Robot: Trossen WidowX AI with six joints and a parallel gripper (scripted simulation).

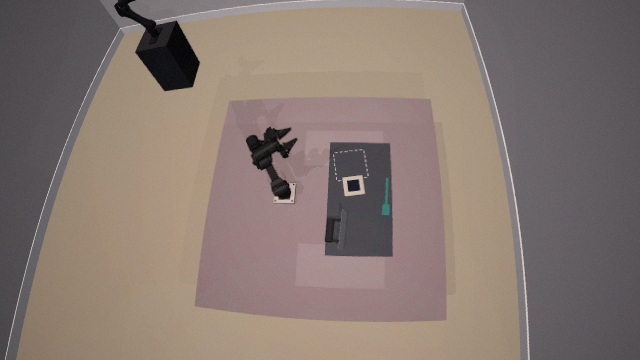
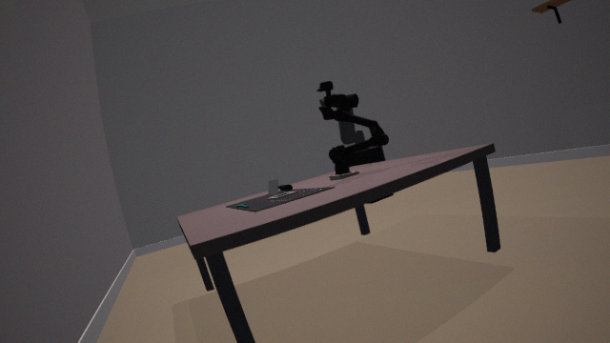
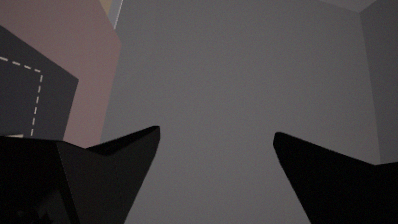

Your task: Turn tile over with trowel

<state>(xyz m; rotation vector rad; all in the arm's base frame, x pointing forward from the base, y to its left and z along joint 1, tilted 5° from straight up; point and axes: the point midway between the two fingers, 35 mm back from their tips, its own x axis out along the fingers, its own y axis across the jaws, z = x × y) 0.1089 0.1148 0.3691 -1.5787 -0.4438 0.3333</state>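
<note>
Right now my gripper tip is 290 mm short of the dark mat, 160 mm to the left of it and 410 mm above it. Round my gripper tip: tile: 260 mm ahead, 100 mm to the right, 390 mm below; teal long-handled tool: 430 mm ahead, 190 mm to the right, 390 mm below.
</note>
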